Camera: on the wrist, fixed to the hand. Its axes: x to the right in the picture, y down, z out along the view.
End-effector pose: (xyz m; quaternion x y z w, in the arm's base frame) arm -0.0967 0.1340 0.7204 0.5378 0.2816 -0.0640 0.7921
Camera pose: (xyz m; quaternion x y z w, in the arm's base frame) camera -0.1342 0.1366 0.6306 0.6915 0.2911 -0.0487 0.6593
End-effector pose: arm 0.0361 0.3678 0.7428 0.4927 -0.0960 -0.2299 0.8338
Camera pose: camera 0.0399 0.3558 0.6462 0.6498 -0.1053 -0.1412 0.7394
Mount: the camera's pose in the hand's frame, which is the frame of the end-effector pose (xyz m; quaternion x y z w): 0.0155 -0.0874 -0.0401 0.1882 0.0630 0.0418 0.9792
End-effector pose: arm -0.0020 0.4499 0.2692 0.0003 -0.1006 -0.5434 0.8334
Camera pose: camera -0.0684 0.3957 0.2229 0.1872 -0.1483 -0.4783 0.8451
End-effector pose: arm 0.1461 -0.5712 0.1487 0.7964 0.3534 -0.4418 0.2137
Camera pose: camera 0.1081 -0.4816 0.1538 0.8627 0.2431 -0.4400 0.0556
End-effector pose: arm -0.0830 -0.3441 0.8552 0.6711 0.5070 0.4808 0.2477
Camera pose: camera -0.1572 -0.3043 0.8063 0.6947 0.5745 0.4280 0.0642
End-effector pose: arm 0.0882 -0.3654 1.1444 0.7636 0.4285 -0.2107 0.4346
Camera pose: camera 0.0214 -0.3020 1.1128 0.8607 0.3754 -0.2207 0.2637
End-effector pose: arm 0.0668 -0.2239 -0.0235 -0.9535 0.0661 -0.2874 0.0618
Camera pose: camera 0.0652 -0.1436 0.0317 -0.9012 0.0544 -0.3514 0.2478
